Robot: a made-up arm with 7 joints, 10 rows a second.
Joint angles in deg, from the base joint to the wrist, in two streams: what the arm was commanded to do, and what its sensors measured. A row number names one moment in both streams.
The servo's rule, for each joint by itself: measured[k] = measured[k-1] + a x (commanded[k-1-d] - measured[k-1]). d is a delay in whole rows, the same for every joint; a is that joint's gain. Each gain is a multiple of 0.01, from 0.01 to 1. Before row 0 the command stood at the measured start. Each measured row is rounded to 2 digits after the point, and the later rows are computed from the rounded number. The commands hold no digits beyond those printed.
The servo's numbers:
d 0
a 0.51 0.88 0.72 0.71 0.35 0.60 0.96
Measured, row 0:
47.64 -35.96 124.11 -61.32 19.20 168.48 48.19
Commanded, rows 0 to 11:
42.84 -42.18 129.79 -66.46 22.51 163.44 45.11
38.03 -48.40 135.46 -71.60 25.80 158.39 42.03
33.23 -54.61 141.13 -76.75 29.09 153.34 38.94
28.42 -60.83 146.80 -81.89 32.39 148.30 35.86
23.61 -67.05 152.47 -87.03 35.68 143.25 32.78
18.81 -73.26 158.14 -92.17 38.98 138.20 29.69
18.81 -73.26 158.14 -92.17 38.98 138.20 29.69
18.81 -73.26 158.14 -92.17 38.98 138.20 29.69
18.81 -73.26 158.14 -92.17 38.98 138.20 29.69
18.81 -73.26 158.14 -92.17 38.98 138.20 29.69
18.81 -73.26 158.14 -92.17 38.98 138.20 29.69
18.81 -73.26 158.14 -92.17 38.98 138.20 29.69
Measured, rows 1 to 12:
45.19 -41.43 128.20 -64.97 20.36 165.46 45.23
41.54 -47.56 133.43 -69.68 22.26 161.22 42.16
37.30 -53.76 138.97 -74.70 24.65 156.49 39.07
32.77 -59.98 144.61 -79.80 27.36 151.58 35.99
28.10 -66.20 150.27 -84.93 30.27 146.58 32.91
23.36 -72.41 155.94 -90.07 33.32 141.55 29.82
21.04 -73.16 157.52 -91.56 35.30 139.54 29.70
19.90 -73.25 157.97 -91.99 36.59 138.74 29.69
19.34 -73.26 158.09 -92.12 37.43 138.42 29.69
19.07 -73.26 158.13 -92.16 37.97 138.29 29.69
18.94 -73.26 158.14 -92.17 38.32 138.24 29.69
18.87 -73.26 158.14 -92.17 38.55 138.22 29.69

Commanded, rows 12 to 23:
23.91 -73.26 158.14 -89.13 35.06 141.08 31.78
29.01 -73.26 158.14 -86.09 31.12 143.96 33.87
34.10 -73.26 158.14 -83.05 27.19 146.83 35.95
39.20 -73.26 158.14 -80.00 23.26 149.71 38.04
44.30 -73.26 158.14 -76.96 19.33 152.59 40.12
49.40 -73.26 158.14 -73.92 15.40 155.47 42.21
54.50 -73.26 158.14 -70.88 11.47 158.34 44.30
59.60 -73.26 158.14 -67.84 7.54 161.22 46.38
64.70 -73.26 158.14 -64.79 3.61 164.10 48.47
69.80 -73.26 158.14 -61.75 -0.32 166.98 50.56
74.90 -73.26 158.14 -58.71 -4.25 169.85 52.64
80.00 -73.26 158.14 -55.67 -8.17 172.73 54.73
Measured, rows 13 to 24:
21.44 -73.26 158.14 -90.01 37.33 139.94 31.70
25.30 -73.26 158.14 -87.23 35.16 142.35 33.78
29.79 -73.26 158.14 -84.26 32.37 145.04 35.86
34.59 -73.26 158.14 -81.24 29.18 147.84 37.95
39.54 -73.26 158.14 -78.20 25.73 150.69 40.03
44.57 -73.26 158.14 -75.16 22.11 153.56 42.12
49.63 -73.26 158.14 -72.12 18.39 156.43 44.21
54.71 -73.26 158.14 -69.08 14.59 159.30 46.29
59.80 -73.26 158.14 -66.03 10.75 162.18 48.38
64.90 -73.26 158.14 -62.99 6.88 165.06 50.47
70.00 -73.26 158.14 -59.95 2.98 167.93 52.55
75.10 -73.26 158.14 -56.91 -0.92 170.81 54.64

